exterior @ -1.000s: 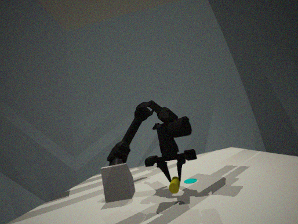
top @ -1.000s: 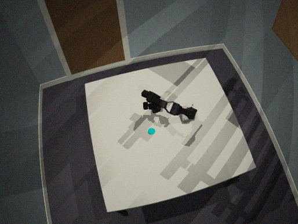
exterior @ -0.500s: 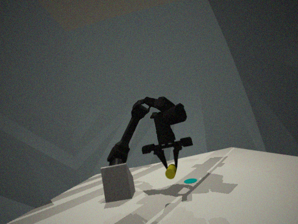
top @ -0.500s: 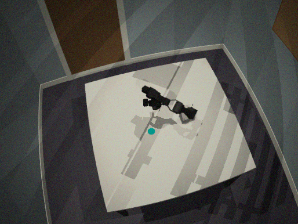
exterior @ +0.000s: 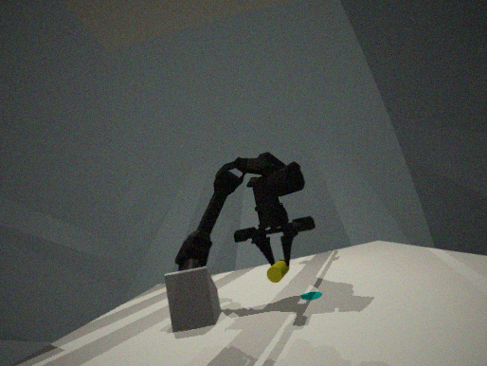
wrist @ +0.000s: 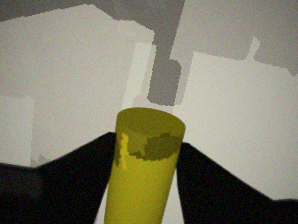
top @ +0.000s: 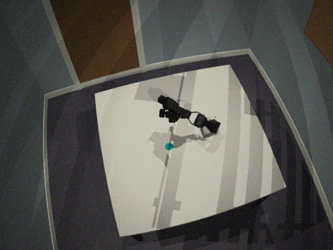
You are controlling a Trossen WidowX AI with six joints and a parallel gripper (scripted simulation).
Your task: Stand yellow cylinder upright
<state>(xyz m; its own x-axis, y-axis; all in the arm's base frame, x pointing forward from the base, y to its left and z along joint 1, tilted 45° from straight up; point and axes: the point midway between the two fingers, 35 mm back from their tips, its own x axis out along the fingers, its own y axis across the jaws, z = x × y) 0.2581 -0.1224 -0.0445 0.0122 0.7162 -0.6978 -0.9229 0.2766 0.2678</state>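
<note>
Right now my gripper tip is 2 cm to the left of the yellow tall cylinder and 1 cm past it. Also, from my gripper tip: cyan circle: 13 cm to the left, 12 cm below, 8 cm ahead.
</note>
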